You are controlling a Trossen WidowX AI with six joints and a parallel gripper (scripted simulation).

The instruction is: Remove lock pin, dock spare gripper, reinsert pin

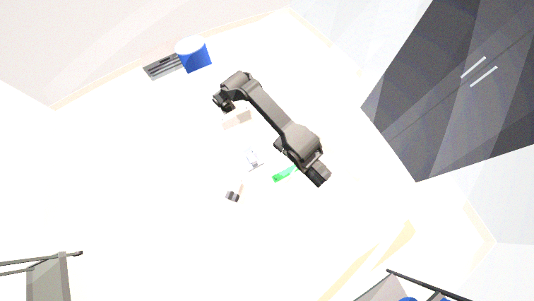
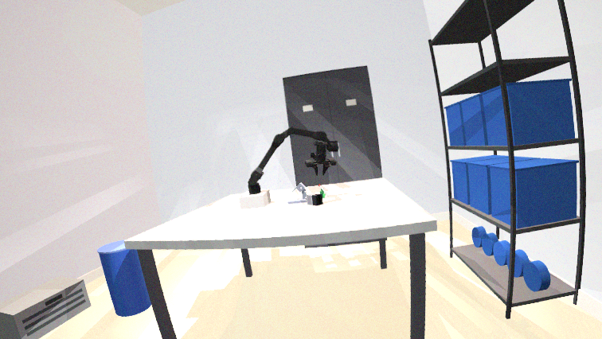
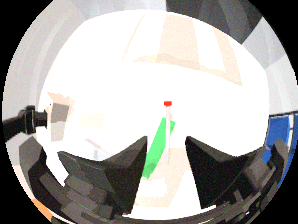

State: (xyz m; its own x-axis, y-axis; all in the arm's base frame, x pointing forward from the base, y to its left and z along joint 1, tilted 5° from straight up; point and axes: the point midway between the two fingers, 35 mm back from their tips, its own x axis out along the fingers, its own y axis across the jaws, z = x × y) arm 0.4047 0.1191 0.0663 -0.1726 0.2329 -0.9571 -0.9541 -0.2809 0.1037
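Now: gripper tip 4 cm to the left of the translucent green bar and 10 cm above it. Also, from my gripper tip: spare gripper: 5 cm behind, 27 cm to the right, 10 cm below; then mount: 13 cm behind, 15 cm to the right, 7 cm below.
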